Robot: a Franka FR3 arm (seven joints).
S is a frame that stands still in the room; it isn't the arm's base.
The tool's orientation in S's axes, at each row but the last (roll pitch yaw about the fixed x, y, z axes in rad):
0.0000 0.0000 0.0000
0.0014 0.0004 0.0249
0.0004 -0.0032 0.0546
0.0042 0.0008 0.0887
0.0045 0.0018 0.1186
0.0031 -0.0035 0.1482
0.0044 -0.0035 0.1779
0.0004 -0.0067 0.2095
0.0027 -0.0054 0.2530
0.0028 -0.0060 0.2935
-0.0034 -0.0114 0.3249
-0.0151 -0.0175 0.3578
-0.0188 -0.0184 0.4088
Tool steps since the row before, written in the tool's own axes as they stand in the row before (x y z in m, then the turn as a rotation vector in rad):
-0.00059 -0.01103 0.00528 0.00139 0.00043 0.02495
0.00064 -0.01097 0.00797 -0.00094 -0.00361 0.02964
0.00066 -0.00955 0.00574 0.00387 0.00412 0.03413
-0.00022 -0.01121 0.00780 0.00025 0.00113 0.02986
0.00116 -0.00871 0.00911 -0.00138 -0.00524 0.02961
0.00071 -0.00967 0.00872 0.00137 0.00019 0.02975
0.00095 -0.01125 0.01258 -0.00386 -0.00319 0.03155
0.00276 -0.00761 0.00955 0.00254 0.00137 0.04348
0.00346 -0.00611 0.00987 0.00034 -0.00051 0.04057
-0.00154 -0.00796 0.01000 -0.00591 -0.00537 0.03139
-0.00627 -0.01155 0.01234 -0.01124 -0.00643 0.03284
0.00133 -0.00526 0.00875 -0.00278 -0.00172 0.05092
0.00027 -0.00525 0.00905 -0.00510 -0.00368 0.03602
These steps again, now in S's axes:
-0.00059 -0.01103 0.00528 0.00139 0.00043 0.02495
0.00092 -0.01096 0.00795 -0.00084 -0.00367 0.02964
0.00116 -0.00950 0.00574 0.00353 0.00431 0.03414
0.00078 -0.01122 0.00775 0.00018 0.00102 0.02986
0.00220 -0.00855 0.00907 -0.00068 -0.00549 0.02959
0.00210 -0.00949 0.00869 0.00124 0.00028 0.02976
0.00289 -0.01097 0.01253 -0.00332 -0.00398 0.03152
0.00422 -0.00689 0.00957 0.00192 0.00179 0.04350
0.00483 -0.00509 0.00987 0.00027 -0.00057 0.04057
0.00078 -0.00811 0.00997 -0.00426 -0.00699 0.03134
-0.00240 -0.01295 0.01231 -0.00899 -0.00970 0.03273
0.00290 -0.00439 0.00885 -0.00311 -0.00218 0.05088
0.00211 -0.00462 0.00915 -0.00409 -0.00505 0.03598

